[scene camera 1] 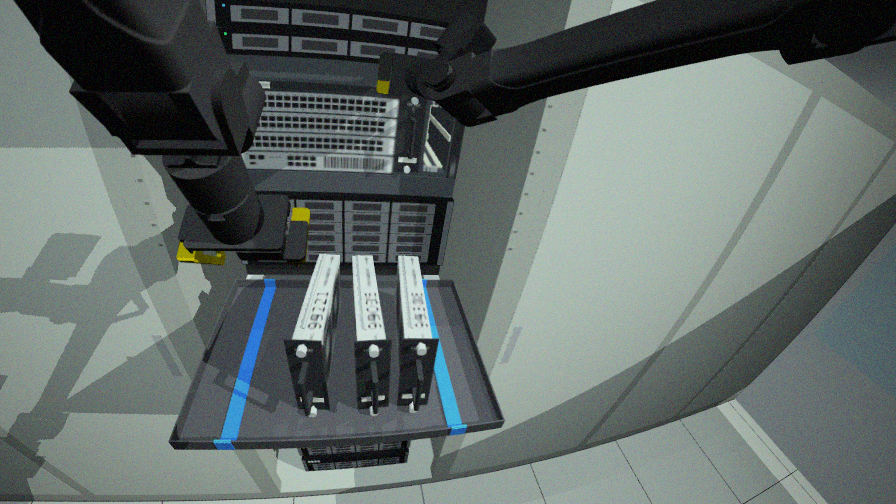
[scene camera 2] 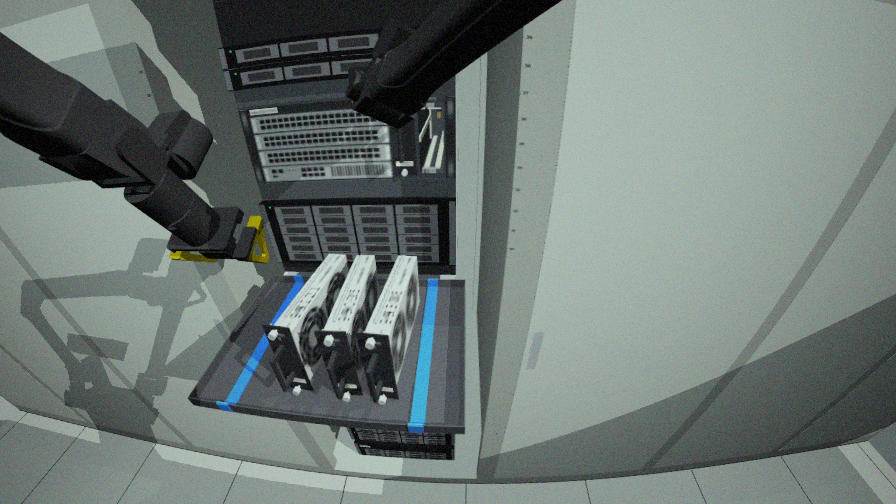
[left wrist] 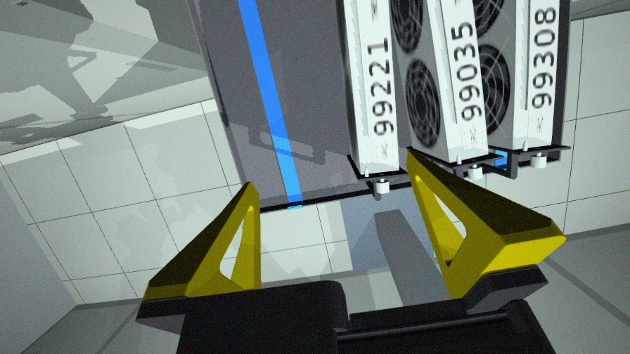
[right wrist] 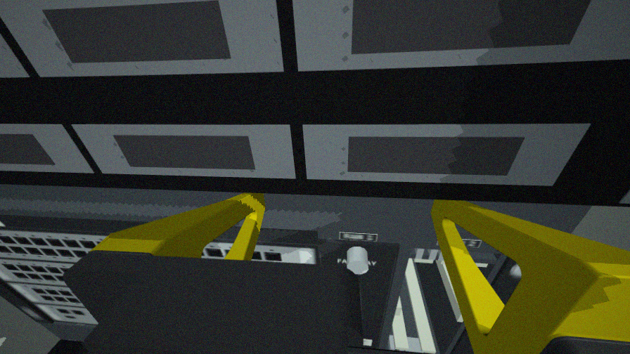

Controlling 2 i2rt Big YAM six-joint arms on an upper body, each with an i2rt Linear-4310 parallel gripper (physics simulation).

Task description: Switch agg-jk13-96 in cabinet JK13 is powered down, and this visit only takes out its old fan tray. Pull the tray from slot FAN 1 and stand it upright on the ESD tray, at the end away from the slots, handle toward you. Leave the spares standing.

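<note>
The old fan tray (scene camera 1: 410,134) (right wrist: 382,290) sits in the switch, a dark narrow front with a white knob at its top. My right gripper (right wrist: 345,199) is open and empty before the panel above it; the arm hides much of it in the scene views. My left gripper (scene camera 1: 250,241) (scene camera 2: 225,250) (left wrist: 328,173) is open and empty above the left side of the ESD tray (scene camera 1: 278,332) (scene camera 2: 216,376) (left wrist: 310,90). Three spares stand upright there, handles toward the front edge: 99221 (scene camera 1: 319,300) (left wrist: 375,90), 99035 (scene camera 1: 367,300) (left wrist: 462,85) and 99308 (scene camera 1: 413,300) (left wrist: 540,75).
The switch's port cards (scene camera 1: 325,119) (scene camera 2: 319,147) lie left of the old tray. An open slot with pale rails (scene camera 1: 432,156) (scene camera 2: 433,153) (right wrist: 420,300) is right of it. Drive units sit above (right wrist: 435,155) and below (scene camera 1: 366,228). Blue tape strips (scene camera 1: 247,363) (scene camera 2: 422,357) cross the ESD tray.
</note>
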